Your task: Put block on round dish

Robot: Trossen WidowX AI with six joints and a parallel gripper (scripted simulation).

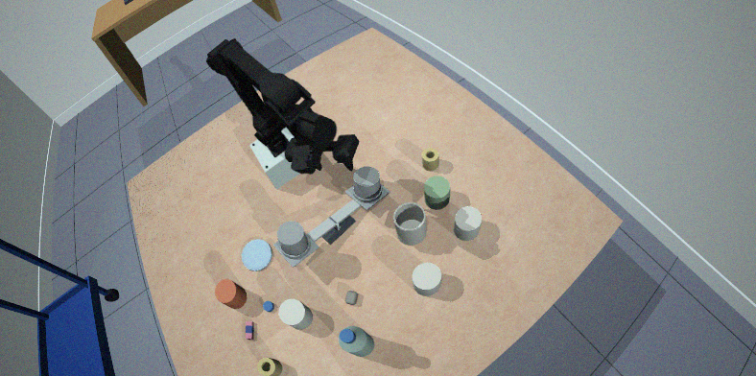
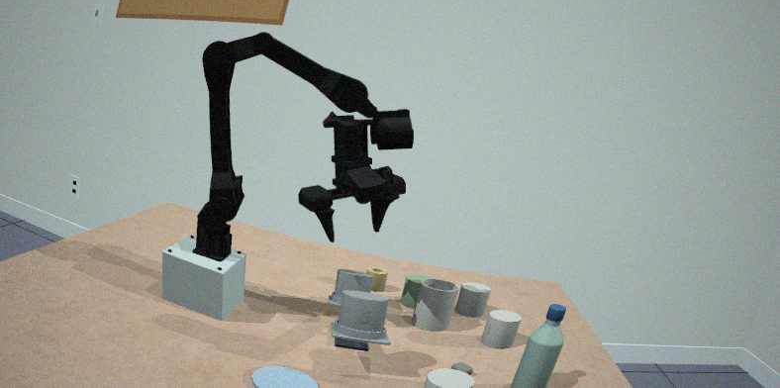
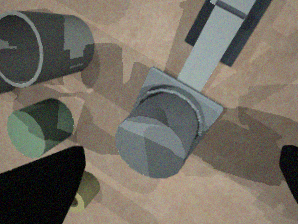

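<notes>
The teal block is 140 mm below my gripper tip, 60 mm to the left of it and 10 mm ahead of it. Also, from my gripper tip: balance beam: 140 mm below, 70 mm to the right, 30 mm ahead; light blue round dish: 320 mm to the right, 180 mm below, 40 mm behind; green cylinder: 190 mm to the left, 160 mm ahead, 140 mm below.
</notes>
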